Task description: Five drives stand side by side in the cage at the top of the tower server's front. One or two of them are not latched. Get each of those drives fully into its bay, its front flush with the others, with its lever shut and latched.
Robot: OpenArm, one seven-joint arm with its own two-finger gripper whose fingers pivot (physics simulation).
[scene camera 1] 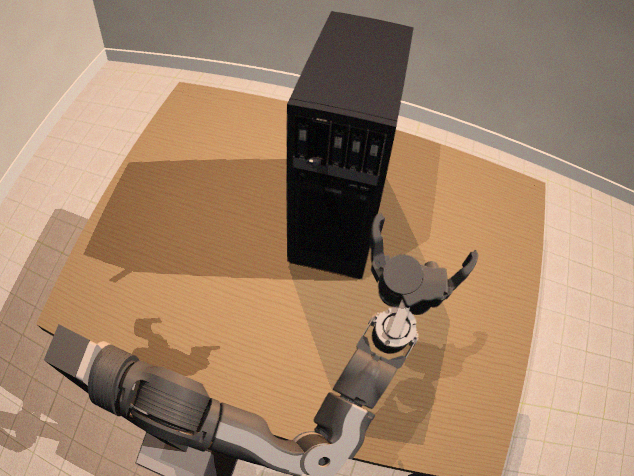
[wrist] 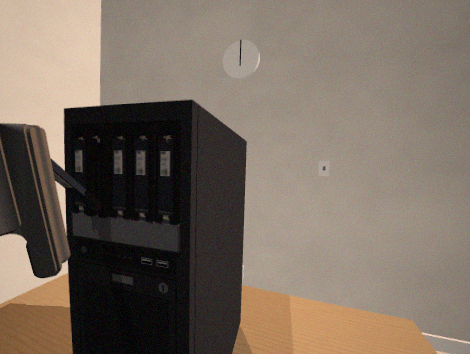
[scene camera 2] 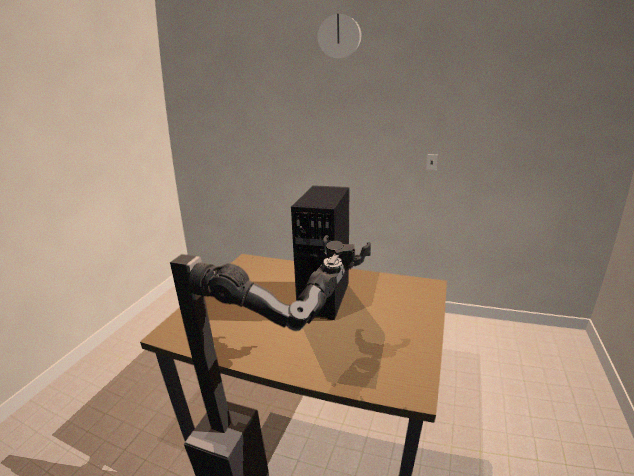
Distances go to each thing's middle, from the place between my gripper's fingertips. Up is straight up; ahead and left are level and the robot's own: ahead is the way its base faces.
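Labels:
The lever [wrist: 61, 176] has my hand 10 cm short of it, 20 cm to the right of it and 1 cm above it. There is a black tower server [scene camera 1: 355, 74] as well, which I find 18 cm to the left of my hand, 28 cm ahead of it and 18 cm below it.

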